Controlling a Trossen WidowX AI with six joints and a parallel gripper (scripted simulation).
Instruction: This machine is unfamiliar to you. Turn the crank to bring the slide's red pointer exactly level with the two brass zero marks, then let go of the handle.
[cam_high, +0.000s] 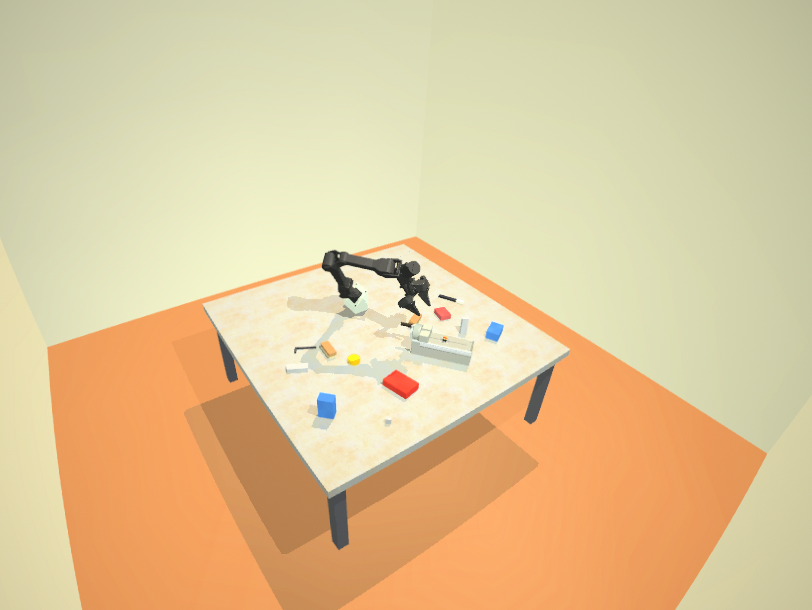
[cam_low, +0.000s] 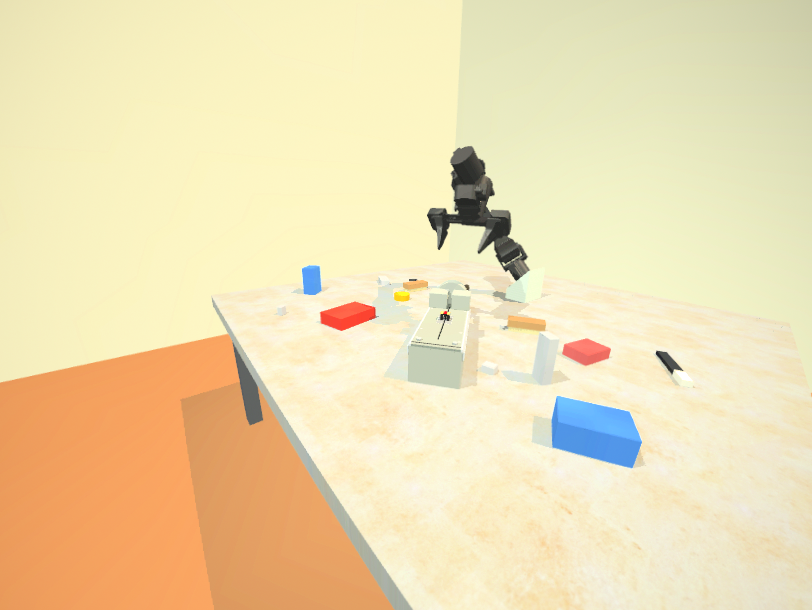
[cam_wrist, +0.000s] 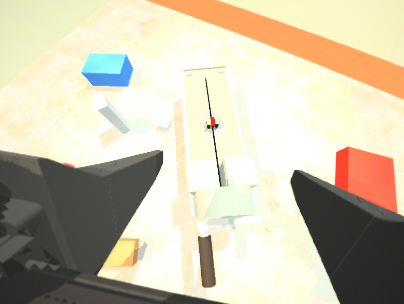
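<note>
My gripper tip is now 6 cm past the crank, 3 cm to the left of it and 11 cm above it. The rest, counted from my gripper tip: brown crank handle (8 cm behind, 3 cm to the right, 11 cm below); then red pointer (8 cm ahead, 5 cm to the left, 12 cm below); then small red block (15 cm behind, 25 cm to the left, 19 cm below).
</note>
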